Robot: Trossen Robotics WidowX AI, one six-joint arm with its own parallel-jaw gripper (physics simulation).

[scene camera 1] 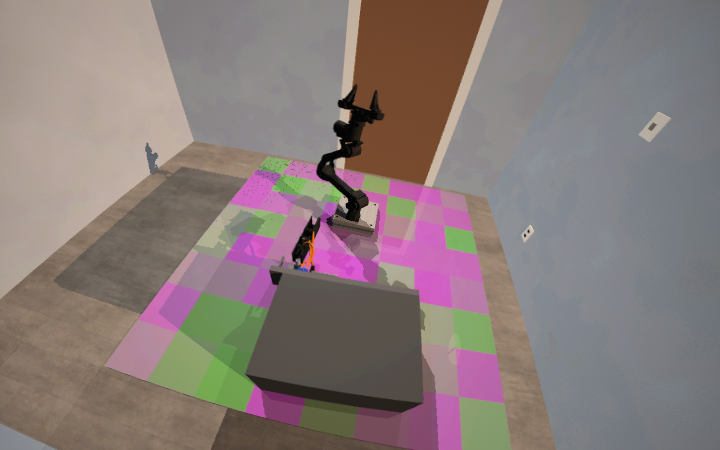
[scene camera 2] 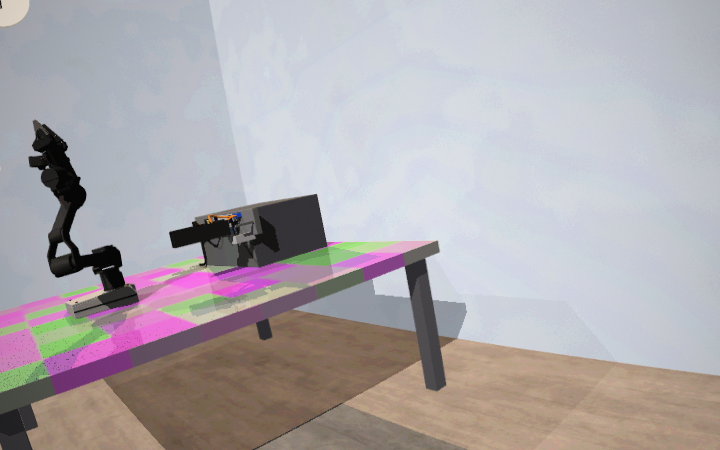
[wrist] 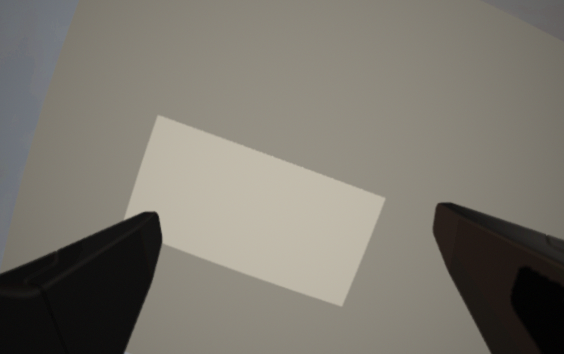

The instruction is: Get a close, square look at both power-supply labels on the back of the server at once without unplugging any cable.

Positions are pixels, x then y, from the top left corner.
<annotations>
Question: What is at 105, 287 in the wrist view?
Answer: The gripper.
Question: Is the gripper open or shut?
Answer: Open.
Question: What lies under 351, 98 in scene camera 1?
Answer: The gripper.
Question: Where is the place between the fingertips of the gripper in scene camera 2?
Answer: At 38, 122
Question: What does the gripper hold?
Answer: Nothing.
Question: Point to a black bracket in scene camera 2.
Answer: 196, 233
</annotations>
